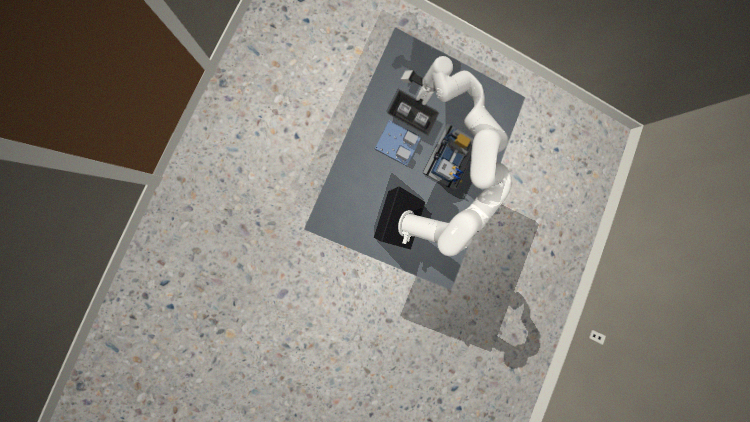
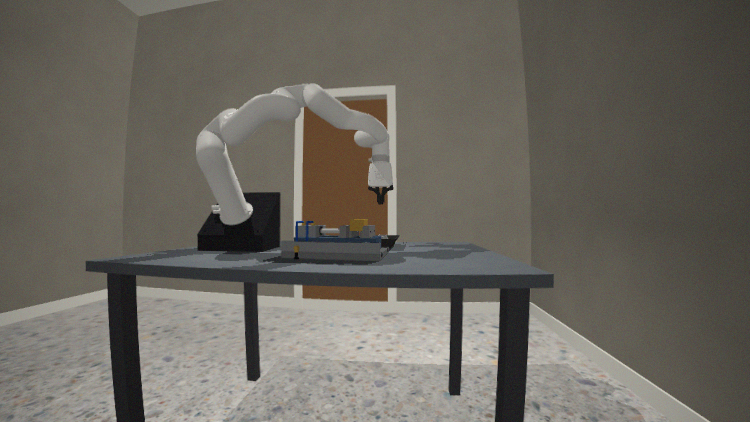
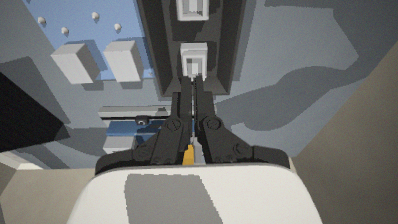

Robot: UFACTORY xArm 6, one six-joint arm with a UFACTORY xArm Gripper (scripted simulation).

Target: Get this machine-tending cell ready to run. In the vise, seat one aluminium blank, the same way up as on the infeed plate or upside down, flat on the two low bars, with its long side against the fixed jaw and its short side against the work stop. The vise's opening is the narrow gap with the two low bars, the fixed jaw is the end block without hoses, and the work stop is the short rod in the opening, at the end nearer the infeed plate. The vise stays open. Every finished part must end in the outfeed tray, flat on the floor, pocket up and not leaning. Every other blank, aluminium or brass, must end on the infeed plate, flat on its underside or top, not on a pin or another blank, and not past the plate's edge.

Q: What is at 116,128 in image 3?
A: A vise.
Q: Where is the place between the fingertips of my gripper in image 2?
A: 380,204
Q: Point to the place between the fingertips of my gripper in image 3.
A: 192,89
